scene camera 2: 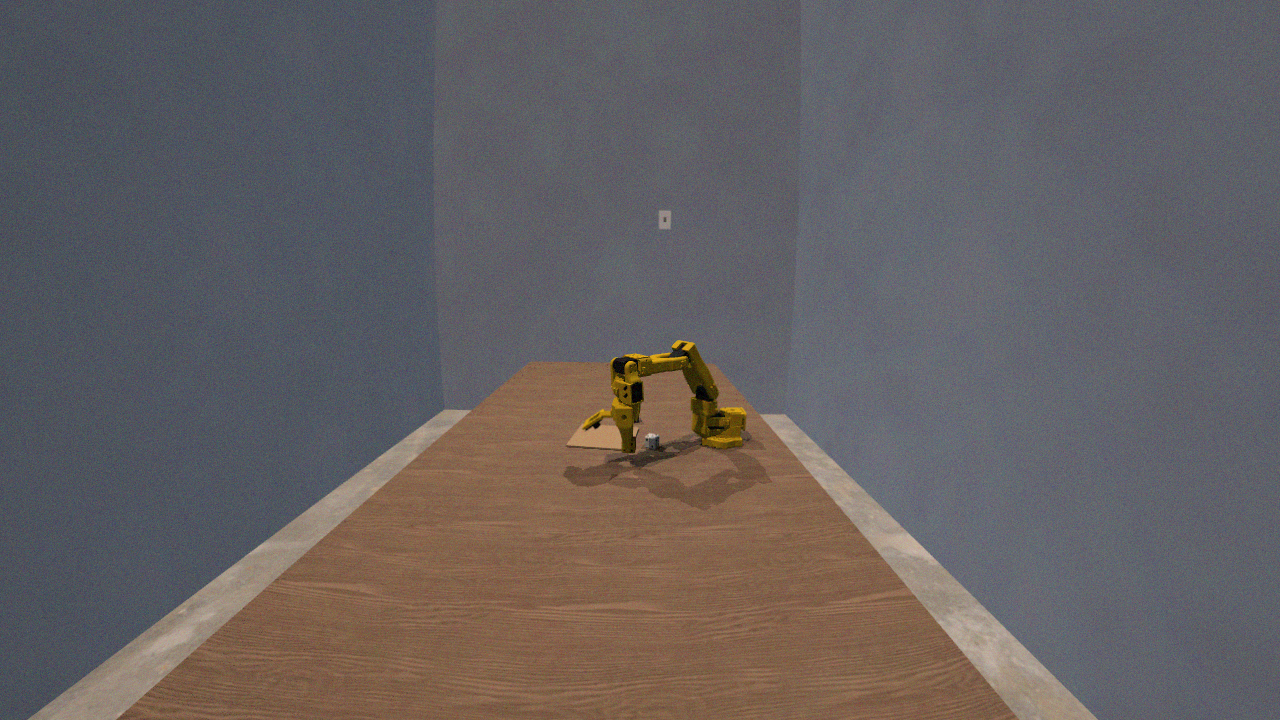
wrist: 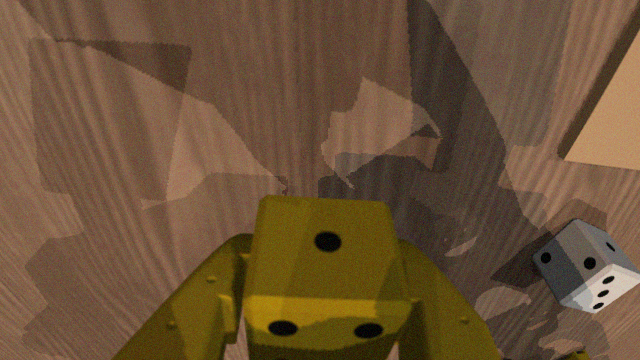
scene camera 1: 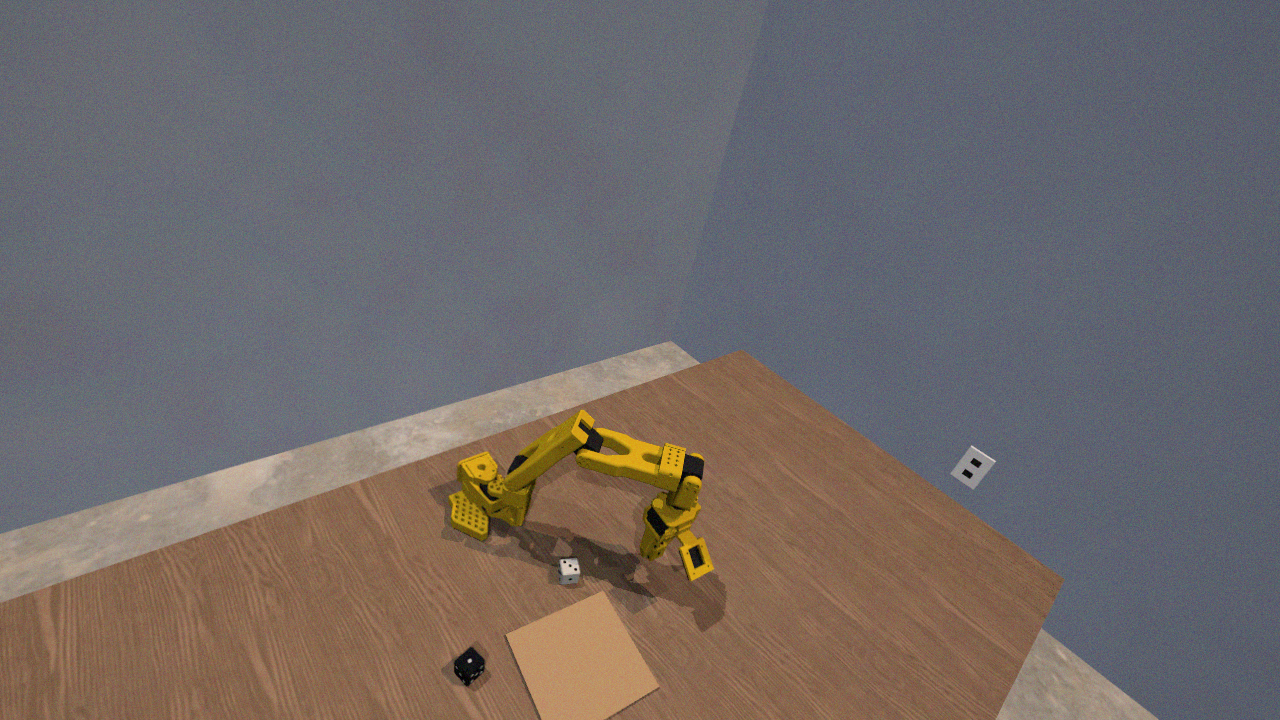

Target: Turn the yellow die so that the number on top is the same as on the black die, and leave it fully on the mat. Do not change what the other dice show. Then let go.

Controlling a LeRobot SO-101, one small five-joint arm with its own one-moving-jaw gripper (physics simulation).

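Places are measured from the arm's base along level axes (x ahead, y left, z up), in metres.
Pixels of known places: hand, its tool point: point(scene camera 2: 627, 450) point(wrist: 258, 257) point(scene camera 1: 659, 546); arm's base, origin of its link: point(scene camera 2: 711, 439) point(scene camera 1: 493, 519).
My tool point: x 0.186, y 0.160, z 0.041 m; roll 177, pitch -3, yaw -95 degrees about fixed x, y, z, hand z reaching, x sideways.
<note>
For each thing: its top centre in the pictures, then the offset to it from my tool point. Level surfaces: height alone.
- yellow die, centre of its top: point(wrist: 325, 352) point(scene camera 1: 655, 541) point(scene camera 2: 629, 438) dz +0.019, dx -0.002, dy -0.012 m
- black die, centre of its top: point(scene camera 1: 469, 660) dz -0.015, dx -0.008, dy -0.284 m
- tan mat, centre of its top: point(scene camera 1: 581, 660) point(scene camera 2: 604, 435) dz -0.037, dx +0.056, dy -0.170 m
- white die, centre of its top: point(wrist: 603, 293) point(scene camera 1: 570, 565) point(scene camera 2: 652, 435) dz -0.016, dx -0.050, dy -0.118 m
- wooden table, height of its surface: dz -0.041 m
My gripper point(scene camera 1: 651, 554) point(scene camera 2: 630, 448) point(wrist: 327, 280) is shut on the yellow die point(wrist: 325, 225), its jaws pressing on two sides, and holds it a little above the table. In the wrist view, one pip shows on the die's far face. Two pips and the edge of another show on the brighter face nearer the camera, partly cut off by the frame. The scene views hide the die. The black die point(scene camera 1: 469, 666) shows one pip on top and stands left of the tan mat point(scene camera 1: 581, 658) point(scene camera 2: 597, 437) point(wrist: 612, 120). The mat lies apart from my gripper.
A white die point(scene camera 1: 569, 570) point(scene camera 2: 652, 441) point(wrist: 582, 265) with three pips on top stands on the wooden table point(scene camera 1: 805, 555) point(scene camera 2: 554, 582), between the arm's base point(scene camera 1: 469, 514) point(scene camera 2: 721, 440) and the mat's near corner. The table's right edge lies beyond my gripper in scene camera 1.
</note>
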